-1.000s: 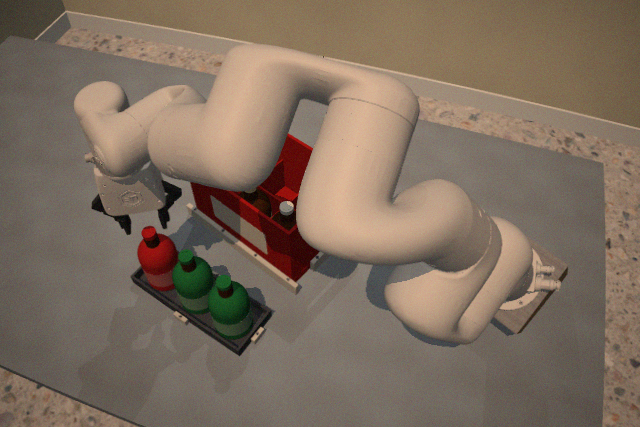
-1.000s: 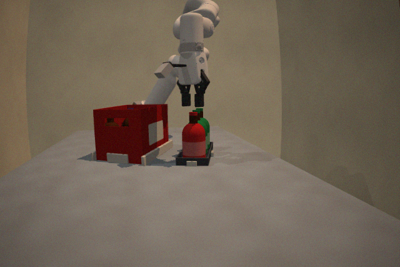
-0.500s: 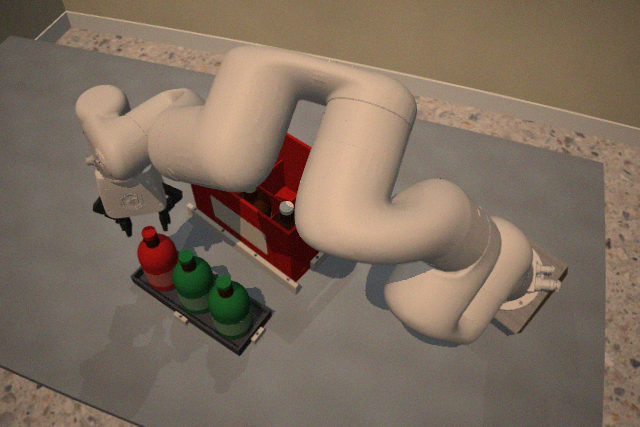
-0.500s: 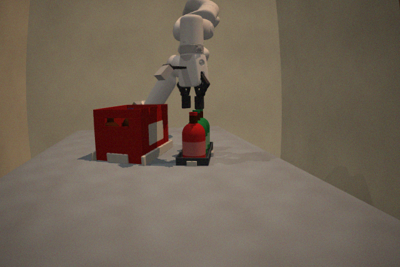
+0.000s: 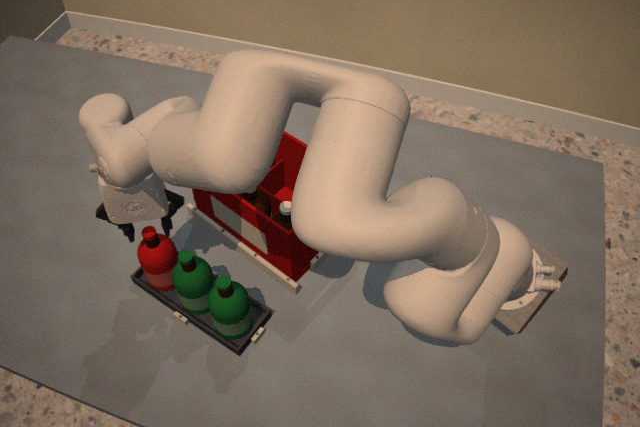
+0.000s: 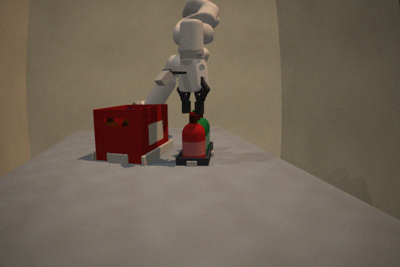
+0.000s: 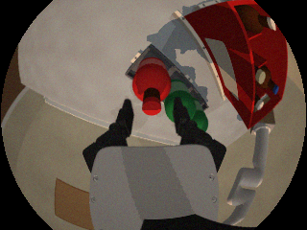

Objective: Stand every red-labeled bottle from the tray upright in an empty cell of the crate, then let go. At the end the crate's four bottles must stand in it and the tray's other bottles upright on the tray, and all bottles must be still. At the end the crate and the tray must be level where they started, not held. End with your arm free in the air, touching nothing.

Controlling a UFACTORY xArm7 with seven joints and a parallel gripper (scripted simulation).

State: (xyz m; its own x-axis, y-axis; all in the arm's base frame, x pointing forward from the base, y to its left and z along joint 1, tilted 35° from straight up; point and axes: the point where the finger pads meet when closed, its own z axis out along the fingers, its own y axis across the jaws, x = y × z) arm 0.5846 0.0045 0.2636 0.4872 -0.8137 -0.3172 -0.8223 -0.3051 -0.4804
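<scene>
The red-labeled bottle lies 9 cm below my hand. Also, from my hand: tray 8 cm behind, 2 cm to the left, 16 cm below; crate 15 cm behind, 20 cm to the right, 9 cm below.
</scene>
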